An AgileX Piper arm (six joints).
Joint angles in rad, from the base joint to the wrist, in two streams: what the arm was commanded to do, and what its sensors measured. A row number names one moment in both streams.
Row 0, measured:
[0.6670, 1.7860, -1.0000, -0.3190, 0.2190, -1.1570]
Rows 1 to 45, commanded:
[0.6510, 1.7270, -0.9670, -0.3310, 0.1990, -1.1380]
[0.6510, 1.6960, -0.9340, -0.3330, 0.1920, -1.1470]
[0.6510, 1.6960, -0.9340, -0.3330, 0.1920, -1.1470]
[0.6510, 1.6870, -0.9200, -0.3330, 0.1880, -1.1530]
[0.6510, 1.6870, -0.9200, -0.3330, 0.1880, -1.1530]
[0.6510, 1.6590, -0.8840, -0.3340, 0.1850, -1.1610]
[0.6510, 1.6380, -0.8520, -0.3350, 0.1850, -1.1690]
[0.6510, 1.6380, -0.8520, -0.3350, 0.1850, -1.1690]
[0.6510, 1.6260, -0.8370, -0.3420, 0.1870, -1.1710]
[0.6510, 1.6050, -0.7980, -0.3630, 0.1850, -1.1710]
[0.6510, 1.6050, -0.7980, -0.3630, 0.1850, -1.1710]
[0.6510, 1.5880, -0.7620, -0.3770, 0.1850, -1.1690]
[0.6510, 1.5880, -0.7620, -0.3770, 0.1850, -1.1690]
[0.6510, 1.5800, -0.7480, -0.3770, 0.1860, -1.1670]
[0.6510, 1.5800, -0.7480, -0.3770, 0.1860, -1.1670]
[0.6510, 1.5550, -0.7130, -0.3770, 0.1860, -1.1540]
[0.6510, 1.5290, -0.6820, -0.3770, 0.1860, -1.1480]
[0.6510, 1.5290, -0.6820, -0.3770, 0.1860, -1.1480]
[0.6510, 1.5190, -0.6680, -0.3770, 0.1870, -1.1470]
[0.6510, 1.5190, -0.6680, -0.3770, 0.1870, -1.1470]
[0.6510, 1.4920, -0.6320, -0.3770, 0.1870, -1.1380]
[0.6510, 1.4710, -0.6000, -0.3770, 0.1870, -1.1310]
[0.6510, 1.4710, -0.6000, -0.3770, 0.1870, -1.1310]
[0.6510, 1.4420, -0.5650, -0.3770, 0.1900, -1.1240]
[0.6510, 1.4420, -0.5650, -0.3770, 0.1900, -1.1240]
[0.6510, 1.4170, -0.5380, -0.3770, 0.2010, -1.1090]
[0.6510, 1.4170, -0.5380, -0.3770, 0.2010, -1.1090]
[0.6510, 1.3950, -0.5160, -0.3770, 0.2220, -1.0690]
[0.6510, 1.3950, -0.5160, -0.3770, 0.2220, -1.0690]
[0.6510, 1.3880, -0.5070, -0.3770, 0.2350, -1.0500]
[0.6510, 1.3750, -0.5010, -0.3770, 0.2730, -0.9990]
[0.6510, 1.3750, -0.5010, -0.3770, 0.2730, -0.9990]
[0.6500, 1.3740, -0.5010, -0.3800, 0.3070, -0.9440]
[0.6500, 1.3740, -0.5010, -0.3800, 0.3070, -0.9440]
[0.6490, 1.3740, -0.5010, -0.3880, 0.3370, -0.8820]
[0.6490, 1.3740, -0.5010, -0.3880, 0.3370, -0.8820]
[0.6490, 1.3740, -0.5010, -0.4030, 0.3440, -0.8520]
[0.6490, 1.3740, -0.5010, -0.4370, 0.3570, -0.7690]
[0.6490, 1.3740, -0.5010, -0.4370, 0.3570, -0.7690]
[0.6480, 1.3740, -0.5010, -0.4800, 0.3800, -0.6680]
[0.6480, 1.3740, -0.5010, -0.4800, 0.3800, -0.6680]
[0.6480, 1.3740, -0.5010, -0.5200, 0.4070, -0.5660]
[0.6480, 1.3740, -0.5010, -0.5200, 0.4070, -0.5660]
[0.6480, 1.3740, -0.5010, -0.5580, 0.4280, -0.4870]
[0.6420, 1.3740, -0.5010, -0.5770, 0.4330, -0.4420]
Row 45, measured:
[0.6540, 1.3900, -0.4960, -0.5010, 0.4320, -0.5750]
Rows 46 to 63, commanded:
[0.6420, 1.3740, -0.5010, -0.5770, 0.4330, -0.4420]
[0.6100, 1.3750, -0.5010, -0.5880, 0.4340, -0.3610]
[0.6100, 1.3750, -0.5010, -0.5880, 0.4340, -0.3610]
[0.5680, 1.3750, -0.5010, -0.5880, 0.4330, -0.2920]
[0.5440, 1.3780, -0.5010, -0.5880, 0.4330, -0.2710]
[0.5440, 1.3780, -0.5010, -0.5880, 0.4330, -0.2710]
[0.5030, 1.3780, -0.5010, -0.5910, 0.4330, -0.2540]
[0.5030, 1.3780, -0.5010, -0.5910, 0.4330, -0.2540]
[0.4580, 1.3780, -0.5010, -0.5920, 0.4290, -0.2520]
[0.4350, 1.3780, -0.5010, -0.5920, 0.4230, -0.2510]
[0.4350, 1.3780, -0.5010, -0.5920, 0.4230, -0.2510]
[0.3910, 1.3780, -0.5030, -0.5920, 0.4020, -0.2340]
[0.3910, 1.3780, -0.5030, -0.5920, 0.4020, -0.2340]
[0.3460, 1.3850, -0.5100, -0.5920, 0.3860, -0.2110]
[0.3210, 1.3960, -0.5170, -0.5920, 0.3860, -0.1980]
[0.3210, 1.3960, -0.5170, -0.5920, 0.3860, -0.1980]
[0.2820, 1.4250, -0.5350, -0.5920, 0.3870, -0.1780]
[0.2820, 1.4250, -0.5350, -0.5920, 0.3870, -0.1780]
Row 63, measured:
[0.3310, 1.4010, -0.5050, -0.5550, 0.4120, -0.2130]
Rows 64 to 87, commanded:
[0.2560, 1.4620, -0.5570, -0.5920, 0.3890, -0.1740]
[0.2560, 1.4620, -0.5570, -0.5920, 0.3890, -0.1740]
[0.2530, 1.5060, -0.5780, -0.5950, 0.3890, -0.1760]
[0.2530, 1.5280, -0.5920, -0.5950, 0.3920, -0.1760]
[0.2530, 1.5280, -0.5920, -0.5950, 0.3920, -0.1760]
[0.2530, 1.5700, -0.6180, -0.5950, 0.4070, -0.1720]
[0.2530, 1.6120, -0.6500, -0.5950, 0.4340, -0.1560]
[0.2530, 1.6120, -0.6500, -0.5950, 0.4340, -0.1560]
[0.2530, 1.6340, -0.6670, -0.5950, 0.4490, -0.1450]
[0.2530, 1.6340, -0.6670, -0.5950, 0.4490, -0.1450]
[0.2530, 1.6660, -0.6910, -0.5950, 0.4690, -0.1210]
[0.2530, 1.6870, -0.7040, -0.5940, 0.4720, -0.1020]
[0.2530, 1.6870, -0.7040, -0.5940, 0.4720, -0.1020]
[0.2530, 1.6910, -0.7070, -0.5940, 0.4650, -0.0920]
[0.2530, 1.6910, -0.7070, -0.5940, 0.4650, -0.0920]
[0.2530, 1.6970, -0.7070, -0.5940, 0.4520, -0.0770]
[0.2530, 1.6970, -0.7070, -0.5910, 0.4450, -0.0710]
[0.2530, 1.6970, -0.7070, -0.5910, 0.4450, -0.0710]
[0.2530, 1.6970, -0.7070, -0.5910, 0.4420, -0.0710]
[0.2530, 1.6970, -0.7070, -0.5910, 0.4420, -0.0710]
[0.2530, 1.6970, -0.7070, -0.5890, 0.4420, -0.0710]
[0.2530, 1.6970, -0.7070, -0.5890, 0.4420, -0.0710]
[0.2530, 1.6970, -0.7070, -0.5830, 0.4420, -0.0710]
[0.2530, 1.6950, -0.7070, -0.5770, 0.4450, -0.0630]
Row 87, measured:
[0.2570, 1.6980, -0.7030, -0.5830, 0.4430, -0.0830]
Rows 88 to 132, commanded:
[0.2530, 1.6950, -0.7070, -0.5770, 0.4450, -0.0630]
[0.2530, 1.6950, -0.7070, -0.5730, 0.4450, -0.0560]
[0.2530, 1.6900, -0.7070, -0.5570, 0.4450, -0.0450]
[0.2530, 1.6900, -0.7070, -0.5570, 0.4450, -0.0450]
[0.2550, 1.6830, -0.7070, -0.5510, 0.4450, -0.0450]
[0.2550, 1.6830, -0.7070, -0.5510, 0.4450, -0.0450]
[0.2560, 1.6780, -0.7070, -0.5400, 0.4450, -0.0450]
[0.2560, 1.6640, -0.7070, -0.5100, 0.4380, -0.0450]
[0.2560, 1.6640, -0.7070, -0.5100, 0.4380, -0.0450]
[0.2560, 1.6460, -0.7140, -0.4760, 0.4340, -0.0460]
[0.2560, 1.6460, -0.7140, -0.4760, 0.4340, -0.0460]
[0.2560, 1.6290, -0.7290, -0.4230, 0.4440, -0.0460]
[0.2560, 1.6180, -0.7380, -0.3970, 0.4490, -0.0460]
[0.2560, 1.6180, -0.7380, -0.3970, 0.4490, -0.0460]
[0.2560, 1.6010, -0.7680, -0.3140, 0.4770, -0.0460]
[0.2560, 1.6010, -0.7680, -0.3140, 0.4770, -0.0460]
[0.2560, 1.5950, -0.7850, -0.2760, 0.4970, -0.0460]
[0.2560, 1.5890, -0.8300, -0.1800, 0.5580, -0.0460]
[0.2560, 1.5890, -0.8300, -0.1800, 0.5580, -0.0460]
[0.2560, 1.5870, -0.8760, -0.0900, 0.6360, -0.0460]
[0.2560, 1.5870, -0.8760, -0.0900, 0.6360, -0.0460]
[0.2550, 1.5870, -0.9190, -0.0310, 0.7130, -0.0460]
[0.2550, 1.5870, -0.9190, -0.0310, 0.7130, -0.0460]
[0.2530, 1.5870, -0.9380, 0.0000, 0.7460, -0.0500]
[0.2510, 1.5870, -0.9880, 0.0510, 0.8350, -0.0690]
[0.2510, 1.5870, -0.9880, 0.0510, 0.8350, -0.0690]
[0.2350, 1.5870, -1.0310, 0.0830, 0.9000, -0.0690]
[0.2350, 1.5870, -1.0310, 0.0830, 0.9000, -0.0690]
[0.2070, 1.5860, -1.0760, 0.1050, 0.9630, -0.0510]
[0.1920, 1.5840, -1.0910, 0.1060, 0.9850, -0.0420]
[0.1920, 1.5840, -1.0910, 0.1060, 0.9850, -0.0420]
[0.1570, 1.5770, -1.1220, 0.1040, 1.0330, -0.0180]
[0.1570, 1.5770, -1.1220, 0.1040, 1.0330, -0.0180]
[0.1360, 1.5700, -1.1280, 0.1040, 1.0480, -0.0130]
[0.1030, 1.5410, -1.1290, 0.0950, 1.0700, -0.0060]
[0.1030, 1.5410, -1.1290, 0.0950, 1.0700, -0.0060]
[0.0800, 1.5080, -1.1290, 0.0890, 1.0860, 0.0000]
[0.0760, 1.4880, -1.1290, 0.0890, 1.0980, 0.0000]
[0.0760, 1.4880, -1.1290, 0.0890, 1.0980, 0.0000]
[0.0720, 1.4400, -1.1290, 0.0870, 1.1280, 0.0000]
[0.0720, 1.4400, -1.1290, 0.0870, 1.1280, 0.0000]
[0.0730, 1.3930, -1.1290, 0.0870, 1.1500, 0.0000]
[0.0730, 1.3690, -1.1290, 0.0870, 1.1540, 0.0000]
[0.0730, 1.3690, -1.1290, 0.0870, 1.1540, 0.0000]
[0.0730, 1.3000, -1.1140, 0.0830, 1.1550, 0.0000]
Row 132, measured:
[0.0780, 1.3740, -1.1240, 0.0830, 1.1350, -0.0060]
